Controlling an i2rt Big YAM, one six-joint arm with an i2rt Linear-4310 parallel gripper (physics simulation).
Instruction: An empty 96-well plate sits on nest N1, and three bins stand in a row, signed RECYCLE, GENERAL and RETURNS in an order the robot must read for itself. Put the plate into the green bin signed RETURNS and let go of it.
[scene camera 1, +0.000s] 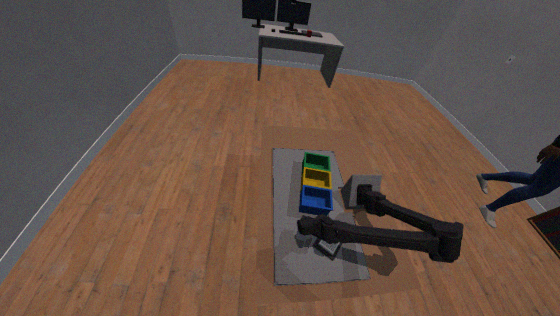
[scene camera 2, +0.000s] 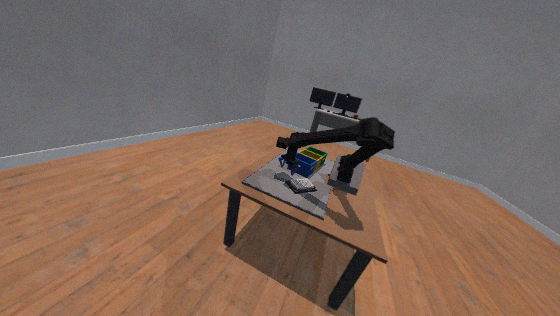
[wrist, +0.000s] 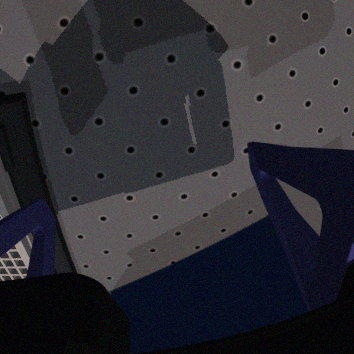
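Seen in the pictures: gripper, fingertip midpoint: (scene camera 2: 286, 171) (wrist: 142, 182); arm's base, origin of the base link: (scene camera 1: 363, 194) (scene camera 2: 345, 173).
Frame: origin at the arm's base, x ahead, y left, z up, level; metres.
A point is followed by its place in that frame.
Note:
The white 96-well plate (scene camera 1: 329, 245) {x 0.257, y 0.251, z -0.066 m} (scene camera 2: 302, 184) {x 0.232, y 0.236, z -0.064 m} (wrist: 14, 264) {x 0.240, y 0.184, z -0.065 m} sits on the dark nest (scene camera 2: 305, 191) {x 0.201, y 0.269, z -0.082 m} (wrist: 22, 145) {x 0.316, y 0.222, z -0.078 m}, partly cut off at the wrist view's left edge. My gripper (scene camera 1: 304, 237) {x 0.356, y 0.175, z -0.049 m} (scene camera 2: 288, 166) {x 0.356, y 0.175, z -0.049 m} (wrist: 142, 182) {x 0.356, y 0.175, z -0.049 m} is open and empty, above the pegboard to the side of the plate, near the blue bin. The green bin (scene camera 1: 317, 161) {x 0.209, y -0.288, z -0.051 m} (scene camera 2: 320, 151) {x 0.208, y -0.289, z 0.003 m} is at the far end of the row, the yellow bin (scene camera 1: 317, 178) {x 0.232, y -0.161, z -0.070 m} (scene camera 2: 312, 154) {x 0.257, y -0.166, z -0.004 m} in the middle, and the blue bin (scene camera 1: 316, 200) {x 0.267, y -0.013, z -0.084 m} (scene camera 2: 305, 165) {x 0.262, y 0.080, z -0.009 m} (wrist: 200, 295) {x 0.308, y 0.070, z -0.052 m} nearest the plate. The bins' signs cannot be read in these views.
The grey pegboard (scene camera 1: 287, 267) {x 0.479, y 0.331, z -0.090 m} (scene camera 2: 320, 209) {x 0.096, y 0.366, z -0.090 m} (wrist: 300, 120) {x 0.436, y 0.111, z -0.090 m} lies on the wooden table (scene camera 2: 367, 244) {x -0.132, y 0.458, z -0.103 m}. The arm's grey base (scene camera 1: 354, 197) {x 0.057, y 0.012, z -0.014 m} (scene camera 2: 350, 187) {x -0.059, y 0.047, z -0.064 m} stands beside the row of bins. A person (scene camera 1: 525, 181) is at the right. A desk (scene camera 1: 305, 39) with monitors stands far back.

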